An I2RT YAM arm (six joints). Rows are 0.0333 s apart.
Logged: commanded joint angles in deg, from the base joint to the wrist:
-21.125, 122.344, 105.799, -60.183, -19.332, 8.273
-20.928, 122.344, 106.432, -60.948, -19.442, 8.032
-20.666, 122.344, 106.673, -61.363, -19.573, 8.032
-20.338, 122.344, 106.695, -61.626, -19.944, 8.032
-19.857, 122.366, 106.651, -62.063, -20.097, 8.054
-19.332, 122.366, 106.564, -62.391, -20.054, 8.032
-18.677, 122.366, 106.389, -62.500, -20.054, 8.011
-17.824, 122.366, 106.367, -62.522, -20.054, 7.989
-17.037, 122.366, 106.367, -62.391, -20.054, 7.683
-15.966, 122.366, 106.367, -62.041, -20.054, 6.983
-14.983, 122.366, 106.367, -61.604, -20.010, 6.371
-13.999, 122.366, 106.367, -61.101, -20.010, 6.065
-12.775, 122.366, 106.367, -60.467, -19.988, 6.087
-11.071, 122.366, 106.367, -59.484, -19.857, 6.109
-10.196, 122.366, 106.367, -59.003, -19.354, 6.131
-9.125, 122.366, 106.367, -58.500, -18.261, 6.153
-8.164, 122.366, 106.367, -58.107, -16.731, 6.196
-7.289, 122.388, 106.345, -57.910, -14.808, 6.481
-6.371, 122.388, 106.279, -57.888, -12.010, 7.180
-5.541, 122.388, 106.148, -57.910, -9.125, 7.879
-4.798, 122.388, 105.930, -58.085, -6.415, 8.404
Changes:
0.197, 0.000, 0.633, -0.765, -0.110, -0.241
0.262, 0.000, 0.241, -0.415, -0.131, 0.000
0.328, 0.000, 0.022, -0.263, -0.371, 0.000
0.481, 0.022, -0.044, -0.437, -0.153, 0.022
0.525, 0.000, -0.087, -0.328, 0.043, -0.022
0.655, 0.000, -0.175, -0.109, 0.000, -0.021
0.853, 0.000, -0.022, -0.022, 0.000, -0.022
0.787, 0.000, 0.000, 0.131, 0.000, -0.306
1.071, 0.000, 0.000, 0.350, 0.000, -0.700
0.983, 0.000, 0.000, 0.437, 0.044, -0.612
0.984, 0.000, 0.000, 0.503, 0.000, -0.306
1.224, 0.000, 0.000, 0.634, 0.022, 0.022
1.704, 0.000, 0.000, 0.983, 0.131, 0.022
0.875, 0.000, 0.000, 0.481, 0.503, 0.022
1.071, 0.000, 0.000, 0.503, 1.093, 0.022
0.961, 0.000, 0.000, 0.393, 1.530, 0.043
0.875, 0.022, -0.022, 0.197, 1.923, 0.285
0.918, 0.000, -0.066, 0.022, 2.798, 0.699
0.830, 0.000, -0.131, -0.022, 2.885, 0.699
0.743, 0.000, -0.218, -0.175, 2.710, 0.525

